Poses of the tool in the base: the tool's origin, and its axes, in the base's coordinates. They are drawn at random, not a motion.
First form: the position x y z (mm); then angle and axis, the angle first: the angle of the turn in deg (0 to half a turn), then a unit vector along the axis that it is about.
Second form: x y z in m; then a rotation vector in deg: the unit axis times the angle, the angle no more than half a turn. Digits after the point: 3 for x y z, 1 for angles.
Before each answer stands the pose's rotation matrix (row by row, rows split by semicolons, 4 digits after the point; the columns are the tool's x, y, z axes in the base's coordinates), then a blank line. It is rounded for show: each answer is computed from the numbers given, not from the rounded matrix.
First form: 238, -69, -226, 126.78, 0.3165, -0.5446, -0.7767
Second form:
-0.4386 0.3465 -0.8292; -0.8976 -0.1246 0.4227; 0.0432 0.9297 0.3657

0.238, -0.069, -0.226, 40.1, -69.0, -98.5
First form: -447, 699, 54, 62.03, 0.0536, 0.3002, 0.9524
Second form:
0.4705 -0.8326 0.2922; 0.8497 0.5169 0.1045; -0.2380 0.1991 0.9506

-0.447, 0.699, 0.054, 3.3, 18.6, 59.1
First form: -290, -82, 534, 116.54, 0.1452, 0.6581, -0.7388
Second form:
-0.4163 0.7992 0.4335; -0.5227 0.1798 -0.8333; -0.7440 -0.5735 0.3429

-0.290, -0.082, 0.534, 16.9, 76.7, -86.1
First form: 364, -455, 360, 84.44, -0.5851, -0.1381, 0.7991
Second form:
0.4061 -0.7224 -0.5597; 0.8683 0.1141 0.4827; -0.2848 -0.6820 0.6736

0.364, -0.455, 0.360, -49.4, -11.7, 67.5
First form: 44, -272, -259, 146.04, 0.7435, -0.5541, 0.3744
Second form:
0.1819 -0.9628 0.1997; -0.5445 -0.2677 -0.7949; 0.8188 0.0358 -0.5730

0.044, -0.272, -0.259, 108.6, -80.9, 54.7
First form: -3, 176, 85, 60.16, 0.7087, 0.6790, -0.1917
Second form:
0.7499 0.4080 0.5207; 0.0755 0.7292 -0.6801; -0.6572 0.5493 0.5160

-0.003, 0.176, 0.085, 42.6, 40.8, -11.5
